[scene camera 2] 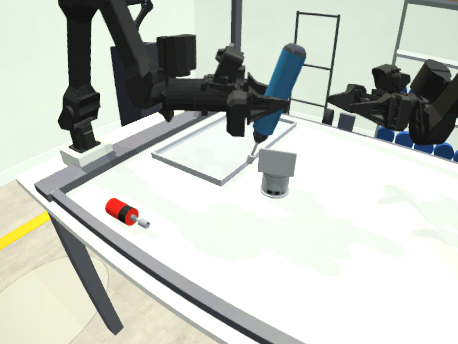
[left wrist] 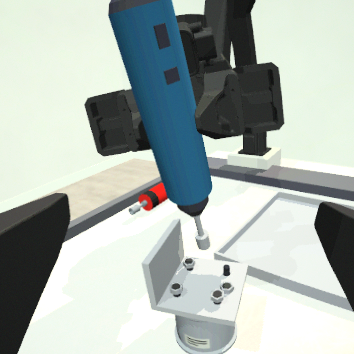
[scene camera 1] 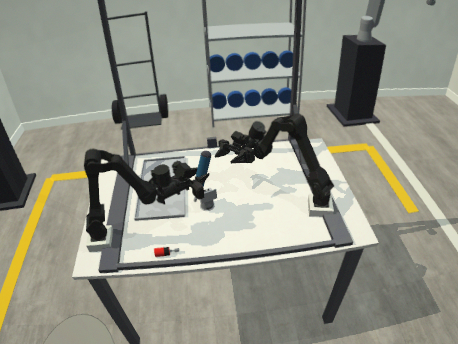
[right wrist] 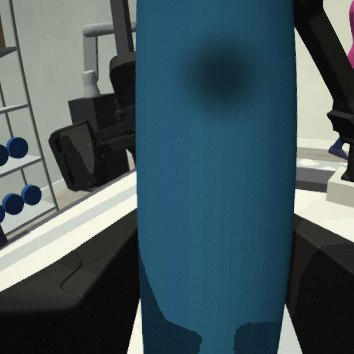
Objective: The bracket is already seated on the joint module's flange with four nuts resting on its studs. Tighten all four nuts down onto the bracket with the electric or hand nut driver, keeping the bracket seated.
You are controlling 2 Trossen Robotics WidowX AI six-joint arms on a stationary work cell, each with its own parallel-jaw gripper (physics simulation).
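Seen in the pictures: left gripper, fingertip midpoint: [scene camera 2: 337, 102] [left wrist: 197, 211] [scene camera 1: 222, 159]; right gripper, fingertip midpoint: [scene camera 2: 287, 98] [left wrist: 166, 128] [scene camera 1: 206, 170] [right wrist: 207, 219]; left arm's base, link origin: [scene camera 1: 321, 202]; right arm's base, link origin: [scene camera 2: 84, 145] [left wrist: 254, 150] [scene camera 1: 98, 235].
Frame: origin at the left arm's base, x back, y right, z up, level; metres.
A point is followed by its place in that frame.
Note:
The grey L-shaped bracket [scene camera 1: 209, 194] @[x -0.467, y -0.045, z 0.055 m] [scene camera 2: 277, 162] @[x -0.468, y -0.046, z 0.047 m] [left wrist: 197, 280] @[x -0.487, y -0.022, z 0.026 m] sits on the joint module [scene camera 1: 207, 204] @[x -0.480, y -0.045, z -0.004 m] [scene camera 2: 274, 185] @[x -0.472, y -0.041, z -0.010 m] [left wrist: 207, 332] @[x -0.471, y 0.007, z -0.006 m]. In the left wrist view three nuts [left wrist: 189, 263] @[x -0.491, y -0.037, z 0.035 m] [left wrist: 176, 288] @[x -0.462, y -0.019, z 0.035 m] [left wrist: 217, 296] @[x -0.480, y 0.011, z 0.034 m] are on studs; another nut [left wrist: 227, 287] @[x -0.496, y 0.006, z 0.030 m] lies on the plate beside a bare black stud [left wrist: 226, 270] @[x -0.510, y -0.009, z 0.031 m]. My right gripper [scene camera 1: 201, 181] [scene camera 2: 272, 104] @[x -0.475, y -0.026, z 0.163 m] [left wrist: 166, 128] @[x -0.475, y -0.026, z 0.163 m] [right wrist: 207, 219] @[x -0.475, y -0.026, z 0.163 m] is shut on the blue electric driver [scene camera 1: 203, 164] @[x -0.476, y -0.053, z 0.217 m] [scene camera 2: 282, 82] @[x -0.470, y -0.053, z 0.197 m] [left wrist: 162, 100] @[x -0.471, y -0.021, z 0.183 m] [right wrist: 215, 175] @[x -0.499, y -0.049, z 0.193 m], tilted, its socket [scene camera 2: 250, 159] @[x -0.520, y -0.062, z 0.037 m] [left wrist: 202, 241] @[x -0.519, y -0.050, z 0.039 m] clear of the nuts. My left gripper [scene camera 1: 227, 156] @[x -0.422, y 0.064, z 0.154 m] [scene camera 2: 332, 100] @[x -0.422, y 0.064, z 0.154 m] [left wrist: 197, 211] @[x -0.422, y 0.064, z 0.154 m] is open and empty, above the table.
The red hand driver [scene camera 1: 160, 251] @[x -0.618, y -0.309, z -0.009 m] [scene camera 2: 120, 211] @[x -0.602, y -0.306, z -0.010 m] [left wrist: 153, 196] @[x -0.604, y -0.281, z -0.013 m] lies near the table's front edge. A shallow tray [scene camera 1: 160, 217] @[x -0.674, y -0.115, z -0.030 m] [scene camera 2: 187, 171] @[x -0.666, y -0.112, z -0.037 m] [left wrist: 295, 284] @[x -0.595, y 0.017, z -0.029 m] lies beside the module, under my right arm. A dark frame rail [scene camera 1: 225, 253] @[x -0.373, y -0.288, z -0.019 m] [scene camera 2: 165, 272] @[x -0.446, y -0.314, z -0.020 m] runs along the front edge.

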